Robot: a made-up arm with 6 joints.
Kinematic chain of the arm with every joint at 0, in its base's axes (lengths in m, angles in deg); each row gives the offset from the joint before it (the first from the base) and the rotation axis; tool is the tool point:
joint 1: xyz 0 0 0.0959 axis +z
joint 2: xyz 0 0.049 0 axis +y
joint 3: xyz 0 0 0.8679 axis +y
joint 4: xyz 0 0 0.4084 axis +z
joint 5: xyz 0 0 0 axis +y
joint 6: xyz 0 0 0.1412 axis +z
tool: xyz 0 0 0
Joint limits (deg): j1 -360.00..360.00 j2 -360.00..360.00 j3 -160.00..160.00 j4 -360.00..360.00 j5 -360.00..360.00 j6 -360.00..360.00
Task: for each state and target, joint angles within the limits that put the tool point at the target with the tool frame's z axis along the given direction. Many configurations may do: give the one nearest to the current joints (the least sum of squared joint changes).
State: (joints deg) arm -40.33 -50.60 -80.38 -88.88 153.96 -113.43
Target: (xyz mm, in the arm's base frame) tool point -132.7 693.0 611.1 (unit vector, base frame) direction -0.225 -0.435 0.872
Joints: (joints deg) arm -78.69 -35.28 -105.49 -50.17 156.53 -113.43
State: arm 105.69 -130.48 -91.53 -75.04 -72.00 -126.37
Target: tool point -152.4 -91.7 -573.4 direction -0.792 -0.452 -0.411
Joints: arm 118.65 -154.34 -140.42 -111.88 -100.80 -126.37
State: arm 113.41 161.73 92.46 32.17 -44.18 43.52
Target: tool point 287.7 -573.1 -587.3 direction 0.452 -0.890 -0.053
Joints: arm 122.20 188.77 107.71 -10.60 -29.95 43.52
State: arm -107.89 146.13 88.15 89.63 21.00 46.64
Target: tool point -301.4 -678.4 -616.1 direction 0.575 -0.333 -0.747
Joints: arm -125.02 104.13 90.77 101.67 42.54 46.64
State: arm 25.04 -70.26 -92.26 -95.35 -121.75 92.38
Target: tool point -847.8 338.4 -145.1 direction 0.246 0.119 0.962
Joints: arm -17.03 -88.32 -81.74 -80.44 -169.14 92.38
